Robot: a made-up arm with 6 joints. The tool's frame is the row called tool.
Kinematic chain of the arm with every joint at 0, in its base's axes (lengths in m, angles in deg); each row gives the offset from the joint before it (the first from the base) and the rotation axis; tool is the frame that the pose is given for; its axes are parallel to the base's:
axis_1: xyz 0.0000 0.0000 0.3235 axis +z
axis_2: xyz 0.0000 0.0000 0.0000 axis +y
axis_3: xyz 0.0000 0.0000 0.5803 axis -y
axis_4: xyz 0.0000 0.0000 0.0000 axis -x
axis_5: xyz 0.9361 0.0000 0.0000 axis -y
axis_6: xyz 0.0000 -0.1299 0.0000 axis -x
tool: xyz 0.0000 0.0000 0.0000
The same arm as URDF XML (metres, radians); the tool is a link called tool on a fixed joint. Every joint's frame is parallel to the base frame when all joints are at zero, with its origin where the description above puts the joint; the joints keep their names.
<robot name="arm">
  <joint name="axis_1" type="continuous">
    <parent link="base"/>
    <child link="link1"/>
    <origin xyz="0 0 0.3235"/>
    <axis xyz="0 0 1"/>
  </joint>
  <joint name="axis_2" type="continuous">
    <parent link="link1"/>
    <child link="link2"/>
    <origin xyz="0 0 0"/>
    <axis xyz="0 1 0"/>
  </joint>
  <joint name="axis_3" type="continuous">
    <parent link="link2"/>
    <child link="link3"/>
    <origin xyz="0 0 0.5803"/>
    <axis xyz="0 -1 0"/>
  </joint>
  <joint name="axis_4" type="continuous">
    <parent link="link3"/>
    <child link="link4"/>
    <origin xyz="0 0 0"/>
    <axis xyz="-1 0 0"/>
  </joint>
  <joint name="axis_5" type="continuous">
    <parent link="link4"/>
    <child link="link5"/>
    <origin xyz="0.9361 0 0"/>
    <axis xyz="0 -1 0"/>
  </joint>
  <joint name="axis_6" type="continuous">
    <parent link="link5"/>
    <child link="link6"/>
    <origin xyz="0 -0.1299 0"/>
    <axis xyz="-1 0 0"/>
  </joint>
  <joint name="tool_joint" type="fixed">
    <parent link="link6"/>
    <child link="tool"/>
    <origin xyz="0 0 0"/>
  </joint>
  <link name="base"/>
  <link name="link1"/>
  <link name="link2"/>
  <link name="link3"/>
  <link name="link4"/>
  <link name="link5"/>
  <link name="link6"/>
  <link name="tool"/>
</robot>

